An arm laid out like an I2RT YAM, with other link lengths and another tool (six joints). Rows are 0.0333 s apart.
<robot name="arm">
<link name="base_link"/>
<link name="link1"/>
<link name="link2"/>
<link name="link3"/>
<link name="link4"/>
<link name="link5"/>
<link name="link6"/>
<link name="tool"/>
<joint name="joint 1" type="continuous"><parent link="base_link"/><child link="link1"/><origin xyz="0 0 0.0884" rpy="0 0 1.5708"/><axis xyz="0 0 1"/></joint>
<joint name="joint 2" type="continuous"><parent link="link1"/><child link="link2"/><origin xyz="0.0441 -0.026 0.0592" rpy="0 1.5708 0"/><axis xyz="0 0 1"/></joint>
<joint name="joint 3" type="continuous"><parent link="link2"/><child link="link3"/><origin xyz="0 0.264 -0.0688" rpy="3.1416 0 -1.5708"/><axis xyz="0 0 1"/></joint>
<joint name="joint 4" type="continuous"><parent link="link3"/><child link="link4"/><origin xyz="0.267 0.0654 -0.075" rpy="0 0 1.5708"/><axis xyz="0 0 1"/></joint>
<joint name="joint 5" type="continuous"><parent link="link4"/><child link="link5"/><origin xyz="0.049 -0.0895 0.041" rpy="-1.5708 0 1.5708"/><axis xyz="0 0 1"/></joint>
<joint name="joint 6" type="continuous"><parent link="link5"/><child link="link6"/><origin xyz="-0.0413 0 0.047" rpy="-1.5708 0 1.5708"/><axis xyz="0 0 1"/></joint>
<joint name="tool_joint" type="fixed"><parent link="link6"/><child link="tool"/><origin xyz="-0.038 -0.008 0.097" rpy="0 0.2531 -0.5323"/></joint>
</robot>
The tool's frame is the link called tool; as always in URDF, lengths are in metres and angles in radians. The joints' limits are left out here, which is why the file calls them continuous.
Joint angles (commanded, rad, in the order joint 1, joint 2, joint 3, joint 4, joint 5, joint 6), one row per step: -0.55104, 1.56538, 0.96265, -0.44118, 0.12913, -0.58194; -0.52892, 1.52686, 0.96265, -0.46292, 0.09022, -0.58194; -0.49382, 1.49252, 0.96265, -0.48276, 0.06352, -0.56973; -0.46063, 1.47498, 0.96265, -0.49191, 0.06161, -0.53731; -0.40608, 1.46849, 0.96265, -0.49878, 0.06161, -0.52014; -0.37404, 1.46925, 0.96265, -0.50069, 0.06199, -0.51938; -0.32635, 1.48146, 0.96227, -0.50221, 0.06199, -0.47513; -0.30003, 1.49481, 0.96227, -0.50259, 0.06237, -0.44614; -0.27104, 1.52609, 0.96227, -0.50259, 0.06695, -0.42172; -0.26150, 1.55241, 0.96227, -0.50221, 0.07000, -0.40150
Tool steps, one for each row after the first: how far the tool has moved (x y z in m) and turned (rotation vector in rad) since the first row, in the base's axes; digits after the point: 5 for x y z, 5 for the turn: 0.00593, 0.01297, 0.01015, 0.02008, -0.03160, 0.04197; 0.01282, 0.02927, 0.01922, 0.03796, -0.05930, 0.08066; 0.01749, 0.04161, 0.02388, 0.04941, -0.07757, 0.08749; 0.02662, 0.06107, 0.02505, 0.05883, -0.08142, 0.12735; 0.03216, 0.07247, 0.02452, 0.06134, -0.07820, 0.15840; 0.03846, 0.08973, 0.01881, 0.08770, -0.07728, 0.16750; 0.04149, 0.09931, 0.01332, 0.10585, -0.07188, 0.16787; 0.04433, 0.10948, 0.00157, 0.12436, -0.04683, 0.17144; 0.04434, 0.11276, -0.00824, 0.13899, -0.02674, 0.16011
